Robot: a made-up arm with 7 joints. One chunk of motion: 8 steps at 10 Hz.
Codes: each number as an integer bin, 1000 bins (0 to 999) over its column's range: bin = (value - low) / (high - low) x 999, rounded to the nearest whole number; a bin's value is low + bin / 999 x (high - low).
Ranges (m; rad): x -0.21..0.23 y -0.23..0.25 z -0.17..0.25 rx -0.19..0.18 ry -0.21..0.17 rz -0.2..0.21
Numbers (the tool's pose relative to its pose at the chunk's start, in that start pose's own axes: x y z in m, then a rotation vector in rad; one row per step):
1: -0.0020 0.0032 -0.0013 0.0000 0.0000 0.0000
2: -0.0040 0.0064 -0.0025 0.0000 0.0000 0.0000
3: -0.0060 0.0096 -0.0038 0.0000 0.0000 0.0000
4: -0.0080 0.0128 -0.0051 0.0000 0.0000 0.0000
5: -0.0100 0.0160 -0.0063 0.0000 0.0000 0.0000
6: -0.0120 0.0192 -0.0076 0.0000 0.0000 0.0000
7: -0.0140 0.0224 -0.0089 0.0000 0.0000 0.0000
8: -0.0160 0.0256 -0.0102 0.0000 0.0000 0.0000
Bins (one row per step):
1: 472 485 401 513 552 487
2: 468 492 398 513 552 487
3: 463 499 395 513 552 487
4: 459 505 392 513 552 487
5: 454 512 389 513 552 487
6: 450 519 386 513 552 487
7: 445 525 383 513 552 487
8: 440 532 380 513 552 487

